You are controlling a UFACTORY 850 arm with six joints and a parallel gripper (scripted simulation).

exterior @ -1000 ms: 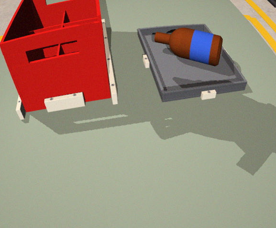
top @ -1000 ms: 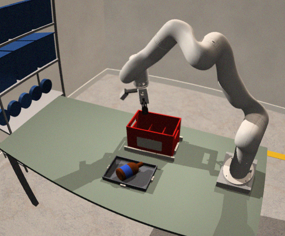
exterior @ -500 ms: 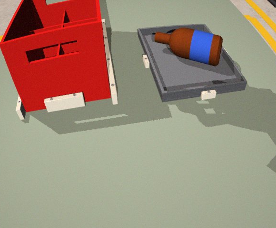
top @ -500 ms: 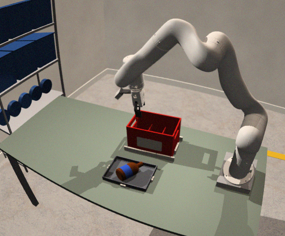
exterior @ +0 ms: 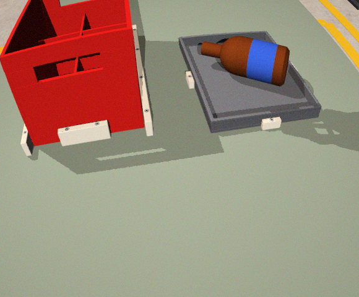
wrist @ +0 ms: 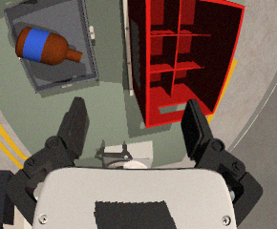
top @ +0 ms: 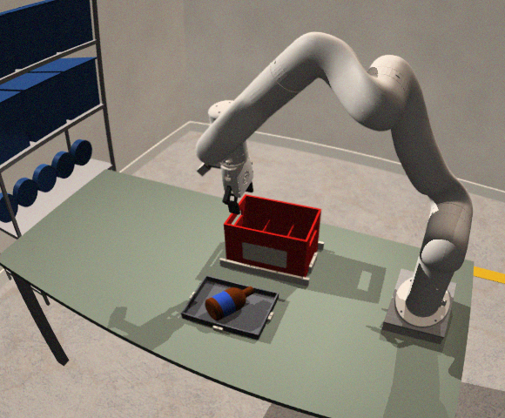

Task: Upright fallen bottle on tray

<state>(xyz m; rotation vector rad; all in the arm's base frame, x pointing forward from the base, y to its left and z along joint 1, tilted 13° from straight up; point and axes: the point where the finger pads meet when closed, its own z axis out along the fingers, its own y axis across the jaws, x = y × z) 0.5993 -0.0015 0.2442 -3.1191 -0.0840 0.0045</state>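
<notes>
Now: the bottle 3 cm behind my hand, 14 cm to the left of it and 27 cm below it. Also, from my hand: grey tray (3 cm behind, 14 cm to the left, 30 cm below); then red crate (4 cm behind, 14 cm to the right, 23 cm below).
</notes>
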